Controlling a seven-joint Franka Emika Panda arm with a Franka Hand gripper.
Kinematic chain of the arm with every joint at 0, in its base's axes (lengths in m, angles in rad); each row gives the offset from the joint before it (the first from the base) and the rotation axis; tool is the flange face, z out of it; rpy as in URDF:
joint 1: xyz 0 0 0.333 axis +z
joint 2: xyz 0 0 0 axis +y
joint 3: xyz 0 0 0.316 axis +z
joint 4: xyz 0.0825 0 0 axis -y
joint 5: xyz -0.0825 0 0.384 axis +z
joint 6: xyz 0 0 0 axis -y
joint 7: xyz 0.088 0 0 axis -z
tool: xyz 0 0 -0.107 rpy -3.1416 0 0
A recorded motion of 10 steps. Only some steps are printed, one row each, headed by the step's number.
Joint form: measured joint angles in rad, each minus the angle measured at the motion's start. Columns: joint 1, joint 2, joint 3, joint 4, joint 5, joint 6, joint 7.
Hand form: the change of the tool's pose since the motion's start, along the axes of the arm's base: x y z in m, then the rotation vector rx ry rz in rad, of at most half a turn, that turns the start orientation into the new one. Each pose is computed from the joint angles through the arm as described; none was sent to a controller.
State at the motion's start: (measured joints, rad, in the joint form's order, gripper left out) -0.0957 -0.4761 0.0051 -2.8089 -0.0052 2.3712 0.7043
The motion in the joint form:
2: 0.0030 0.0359 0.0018 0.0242 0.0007 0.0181 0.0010
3: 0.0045 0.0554 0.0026 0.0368 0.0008 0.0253 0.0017
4: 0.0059 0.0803 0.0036 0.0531 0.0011 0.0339 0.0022
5: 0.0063 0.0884 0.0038 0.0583 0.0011 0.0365 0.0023
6: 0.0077 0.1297 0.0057 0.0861 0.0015 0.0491 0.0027
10: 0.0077 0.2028 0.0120 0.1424 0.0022 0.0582 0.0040
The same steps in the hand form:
2: 0.0098 0.0008 -0.0010 -0.0006 -0.0064 0.0033
3: 0.0147 0.0013 -0.0021 -0.0007 -0.0067 0.0048
4: 0.0210 0.0017 -0.0037 -0.0006 -0.0067 0.0066
5: 0.0230 0.0017 -0.0043 -0.0006 -0.0064 0.0071
6: 0.0334 0.0022 -0.0073 -0.0005 -0.0055 0.0097
10: 0.0528 0.0032 -0.0122 -0.0002 0.0022 0.0142

